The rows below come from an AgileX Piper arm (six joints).
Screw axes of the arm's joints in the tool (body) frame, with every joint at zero. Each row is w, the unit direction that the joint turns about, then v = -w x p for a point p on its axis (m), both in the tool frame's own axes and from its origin. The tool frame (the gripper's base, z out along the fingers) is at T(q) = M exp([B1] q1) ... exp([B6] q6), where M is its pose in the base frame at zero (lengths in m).
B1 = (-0.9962, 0, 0.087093, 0.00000, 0.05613, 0.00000)
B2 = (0, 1, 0, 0.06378, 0.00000, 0.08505)
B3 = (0, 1, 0, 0.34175, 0.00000, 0.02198)
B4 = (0, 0, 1, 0.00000, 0.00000, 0.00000)
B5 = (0, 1, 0, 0.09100, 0.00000, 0.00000)
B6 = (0, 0, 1, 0.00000, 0.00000, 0.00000)
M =
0.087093 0 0.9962 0.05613
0 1 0 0.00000
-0.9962 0 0.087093 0.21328
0 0 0 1
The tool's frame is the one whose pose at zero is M.
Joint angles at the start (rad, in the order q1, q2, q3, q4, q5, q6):
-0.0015, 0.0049, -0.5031, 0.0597, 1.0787, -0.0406
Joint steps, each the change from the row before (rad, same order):
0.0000, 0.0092, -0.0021, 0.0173, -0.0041, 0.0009
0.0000, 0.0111, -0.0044, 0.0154, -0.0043, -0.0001
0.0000, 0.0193, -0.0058, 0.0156, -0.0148, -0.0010
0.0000, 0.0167, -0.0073, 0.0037, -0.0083, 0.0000
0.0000, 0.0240, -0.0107, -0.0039, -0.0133, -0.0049
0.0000, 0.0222, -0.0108, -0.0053, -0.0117, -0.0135
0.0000, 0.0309, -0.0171, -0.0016, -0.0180, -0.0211
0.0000, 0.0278, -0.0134, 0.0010, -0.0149, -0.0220
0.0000, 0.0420, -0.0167, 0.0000, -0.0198, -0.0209
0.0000, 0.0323, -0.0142, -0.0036, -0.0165, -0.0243
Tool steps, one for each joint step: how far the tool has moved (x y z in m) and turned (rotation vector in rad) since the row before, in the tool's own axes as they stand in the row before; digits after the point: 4 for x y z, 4 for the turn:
-0.0015, 0.0013, 0.0007, -0.0151, 0.0024, 0.0095
-0.0021, 0.0012, 0.0005, -0.0133, 0.0018, 0.0078
-0.0040, 0.0011, 0.0013, -0.0129, -0.0019, 0.0078
-0.0035, 0.0002, 0.0007, -0.0027, 0.0009, 0.0027
-0.0051, -0.0004, 0.0011, 0.0041, 0.0001, -0.0056
-0.0049, -0.0005, 0.0009, 0.0052, -0.0001, -0.0152
-0.0074, -0.0003, 0.0010, 0.0024, -0.0041, -0.0208
-0.0061, -0.0003, 0.0016, 0.0000, -0.0006, -0.0202
-0.0082, -0.0008, 0.0035, 0.0008, 0.0055, -0.0188
-0.0066, -0.0010, 0.0027, 0.0037, 0.0020, -0.0249

